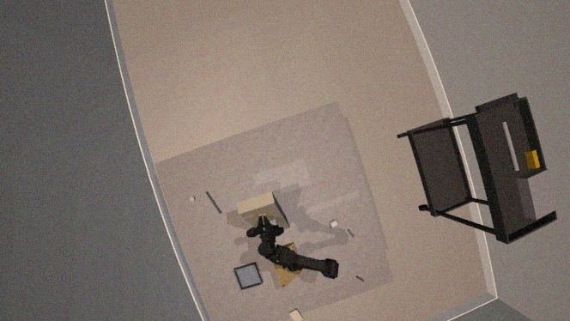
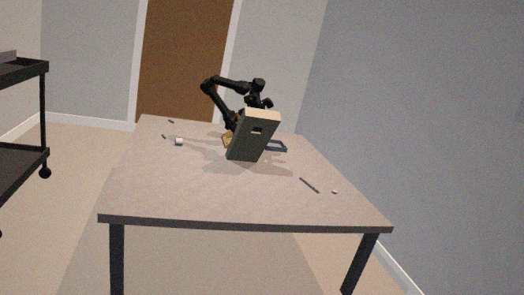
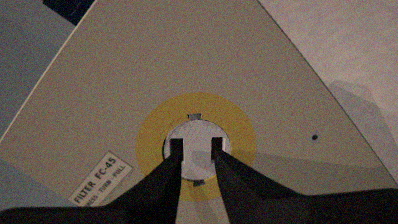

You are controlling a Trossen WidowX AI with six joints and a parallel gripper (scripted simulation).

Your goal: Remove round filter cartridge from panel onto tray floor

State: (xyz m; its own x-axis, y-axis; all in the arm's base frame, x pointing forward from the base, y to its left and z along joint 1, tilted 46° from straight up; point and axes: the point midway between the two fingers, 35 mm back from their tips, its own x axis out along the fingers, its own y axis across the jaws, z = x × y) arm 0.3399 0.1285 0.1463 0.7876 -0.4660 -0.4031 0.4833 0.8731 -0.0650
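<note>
The filter cartridge lies 20 mm ahead of my gripper tip and 10 mm below it. From my gripper tip the other things lie so: tiny white piece: 210 mm ahead, 450 mm to the left, 280 mm below; then dark-rimmed square tray: 410 mm behind, 300 mm to the left, 280 mm below.
</note>
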